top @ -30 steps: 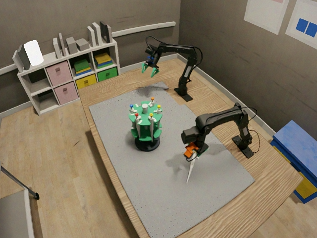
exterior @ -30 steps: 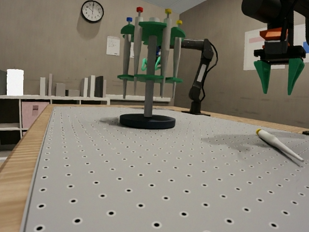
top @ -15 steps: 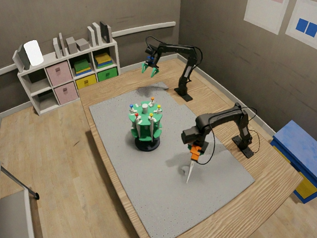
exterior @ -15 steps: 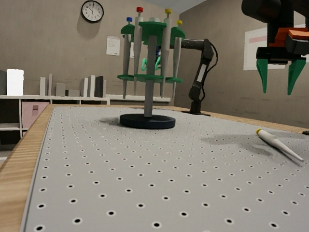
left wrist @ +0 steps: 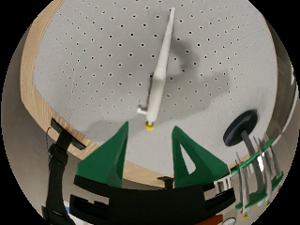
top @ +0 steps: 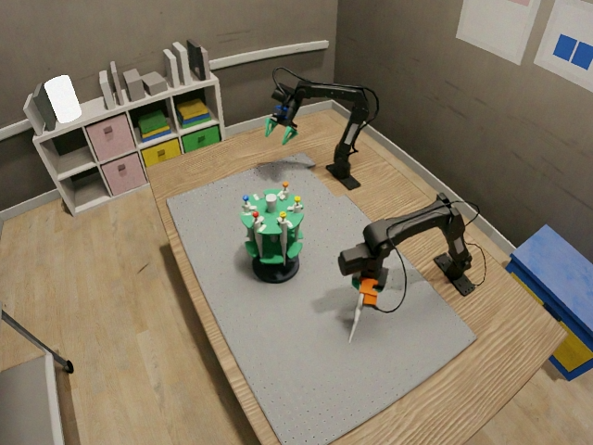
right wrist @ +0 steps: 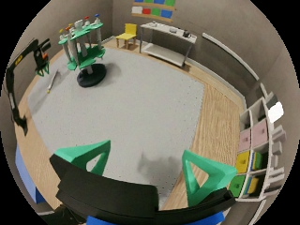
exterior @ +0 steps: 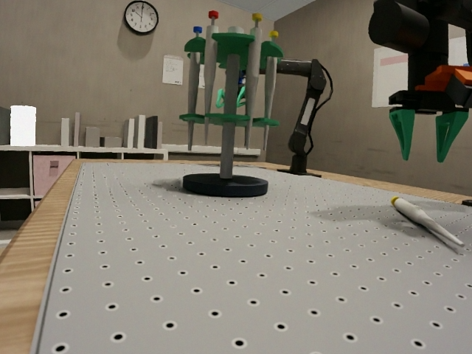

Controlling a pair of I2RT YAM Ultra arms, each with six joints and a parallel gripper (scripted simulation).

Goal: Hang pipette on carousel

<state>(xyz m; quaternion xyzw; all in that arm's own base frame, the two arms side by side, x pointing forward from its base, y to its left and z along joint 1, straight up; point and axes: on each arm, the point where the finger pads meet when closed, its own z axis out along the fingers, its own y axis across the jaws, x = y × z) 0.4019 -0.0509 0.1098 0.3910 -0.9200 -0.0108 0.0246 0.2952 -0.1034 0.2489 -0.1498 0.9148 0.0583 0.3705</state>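
Now: the hand pipette 20 mm ahead of my left hand, 20 mm to the left of it and 90 mm below it.
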